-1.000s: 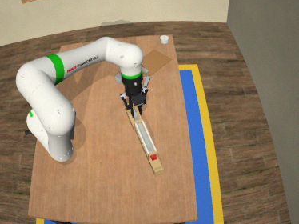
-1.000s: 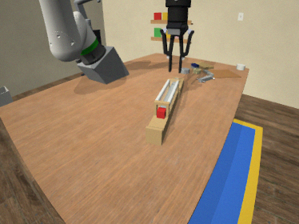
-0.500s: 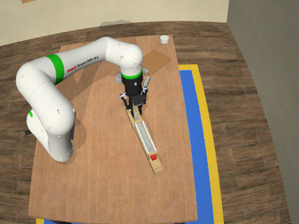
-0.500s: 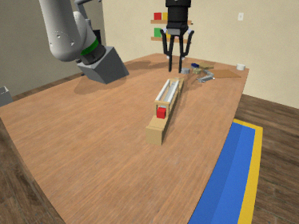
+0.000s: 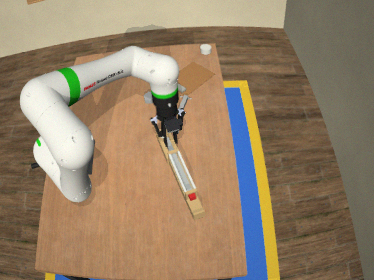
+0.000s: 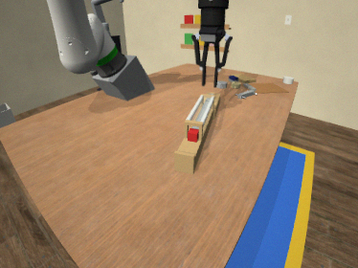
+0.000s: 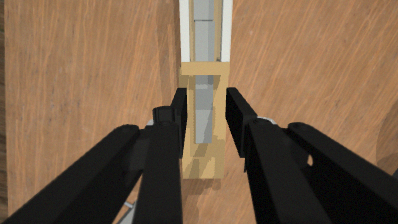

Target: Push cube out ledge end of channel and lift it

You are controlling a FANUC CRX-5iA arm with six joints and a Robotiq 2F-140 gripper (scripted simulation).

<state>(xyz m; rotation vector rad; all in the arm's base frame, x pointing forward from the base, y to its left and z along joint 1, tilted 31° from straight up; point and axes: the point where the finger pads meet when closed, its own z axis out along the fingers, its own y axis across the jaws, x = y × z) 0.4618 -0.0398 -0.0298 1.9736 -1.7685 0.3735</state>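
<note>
Now: the red cube 30 mm ahead of my hand, 230 mm to the right of it and 90 mm below it. Also, from my hand: grey push rod 100 mm below; grey hexagonal block 40 mm behind, 380 mm to the left, 140 mm below; channel 20 mm ahead, 120 mm to the right, 100 mm below.
</note>
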